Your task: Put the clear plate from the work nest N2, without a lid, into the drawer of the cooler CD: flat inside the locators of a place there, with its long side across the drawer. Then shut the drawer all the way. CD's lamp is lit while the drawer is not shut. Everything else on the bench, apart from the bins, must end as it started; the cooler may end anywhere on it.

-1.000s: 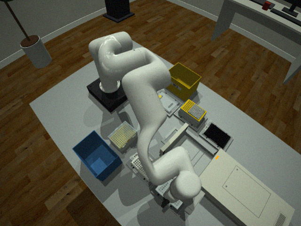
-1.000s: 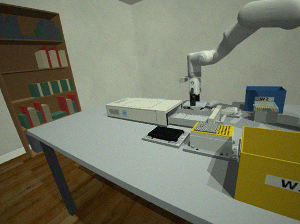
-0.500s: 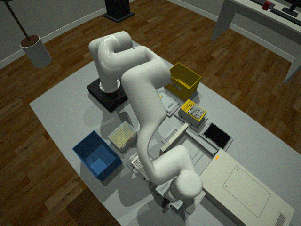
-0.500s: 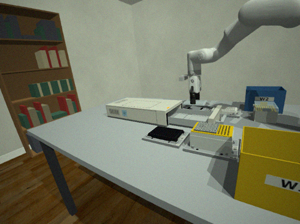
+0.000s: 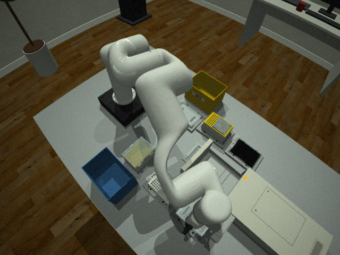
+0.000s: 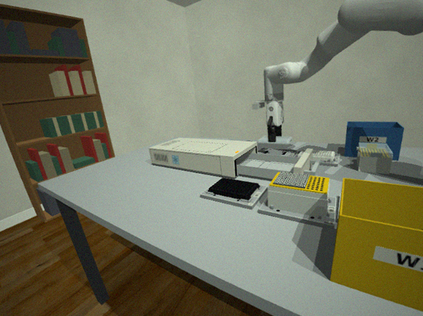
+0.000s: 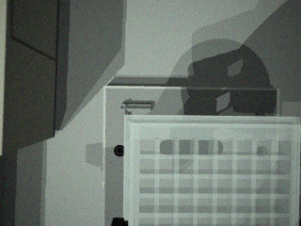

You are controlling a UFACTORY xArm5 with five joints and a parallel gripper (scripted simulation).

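Now: the drawer 2 cm behind my hand, 20 cm to the left of it and 4 cm below it. The rest, counted from my hand: cooler CD: 12 cm ahead, 19 cm to the left, 4 cm below; then clear plate: 1 cm below; then white plate: 17 cm behind, 1 cm to the left, 6 cm below.
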